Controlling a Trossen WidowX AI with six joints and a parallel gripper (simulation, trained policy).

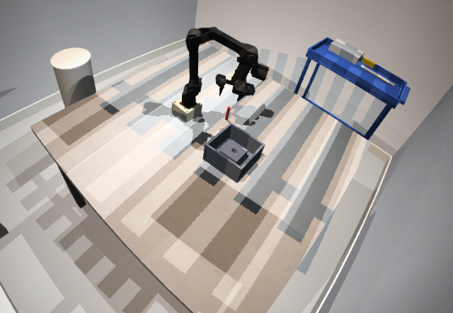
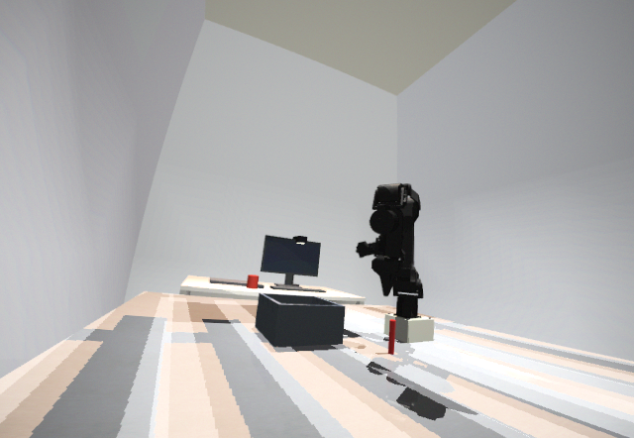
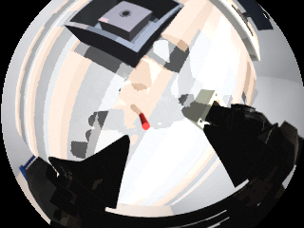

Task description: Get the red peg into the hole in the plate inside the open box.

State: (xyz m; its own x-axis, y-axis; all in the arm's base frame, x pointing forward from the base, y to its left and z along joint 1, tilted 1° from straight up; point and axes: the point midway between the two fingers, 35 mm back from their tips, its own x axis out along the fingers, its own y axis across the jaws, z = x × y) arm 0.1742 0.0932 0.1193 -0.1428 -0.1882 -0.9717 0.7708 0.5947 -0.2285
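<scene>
The red peg lies 2 cm to the left of my gripper tip and 11 cm below it. Also, from my gripper tip: dark box (17 cm ahead, 18 cm to the right, 12 cm below).
</scene>
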